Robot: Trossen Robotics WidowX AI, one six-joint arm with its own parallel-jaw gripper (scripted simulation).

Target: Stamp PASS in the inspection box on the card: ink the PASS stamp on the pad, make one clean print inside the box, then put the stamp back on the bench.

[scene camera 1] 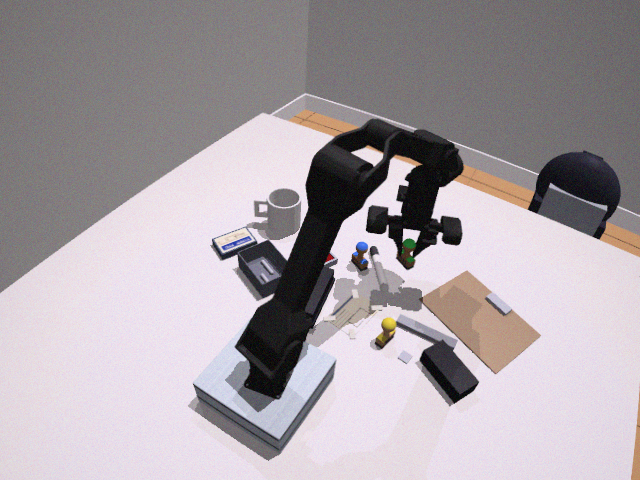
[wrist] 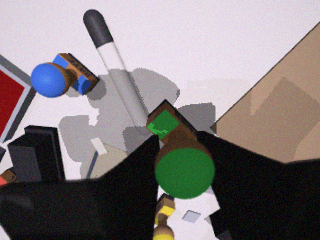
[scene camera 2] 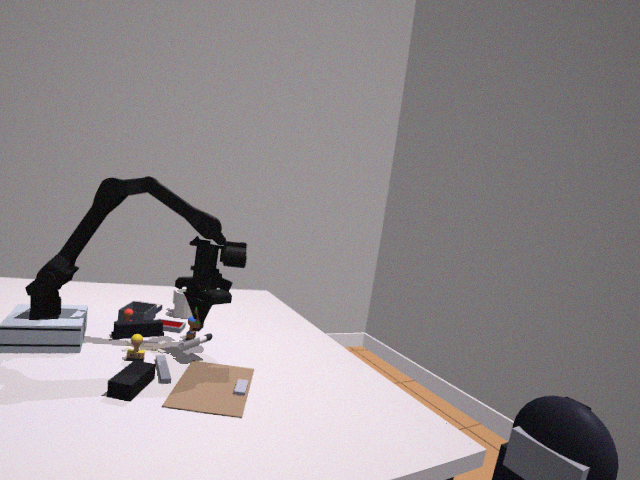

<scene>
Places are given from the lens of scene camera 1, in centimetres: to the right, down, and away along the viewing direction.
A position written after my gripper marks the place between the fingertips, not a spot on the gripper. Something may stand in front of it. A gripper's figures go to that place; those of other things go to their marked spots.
my gripper (scene camera 1: 406,255): 18, 3, 93
dark tray (scene camera 1: 263,264): -13, 6, 100
mug (scene camera 1: 283,214): -8, -6, 104
</scene>
